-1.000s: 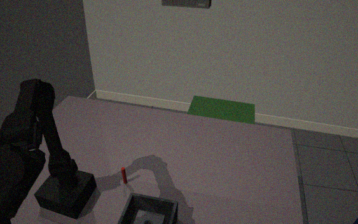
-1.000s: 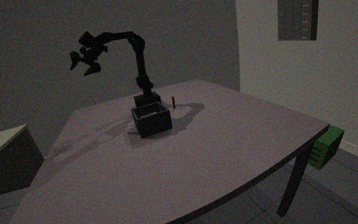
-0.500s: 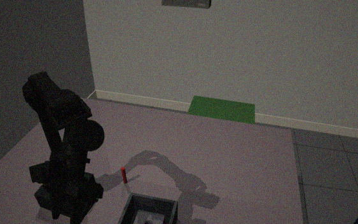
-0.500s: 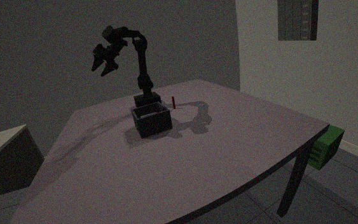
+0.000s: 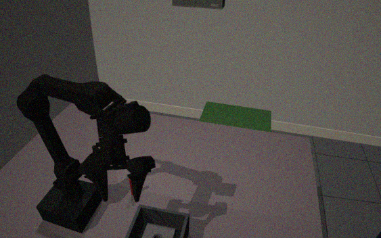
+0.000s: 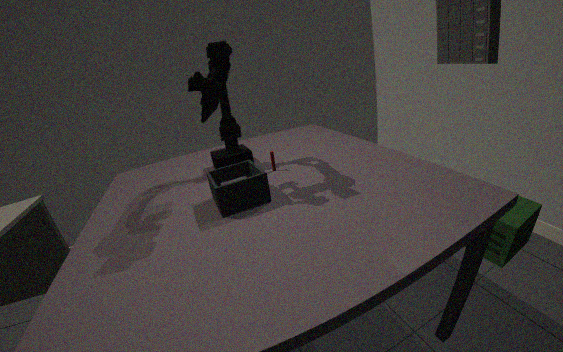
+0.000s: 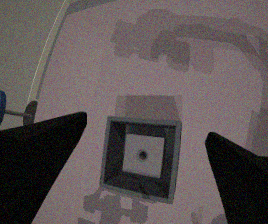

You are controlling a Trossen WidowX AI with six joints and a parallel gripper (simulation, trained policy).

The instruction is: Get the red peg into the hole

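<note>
Right now the red peg is 110 mm behind my gripper tip, 240 mm to the left of it and 230 mm below it. Also, from my gripper tip: dark box 60 mm ahead, 60 mm to the left, 250 mm below.
</note>
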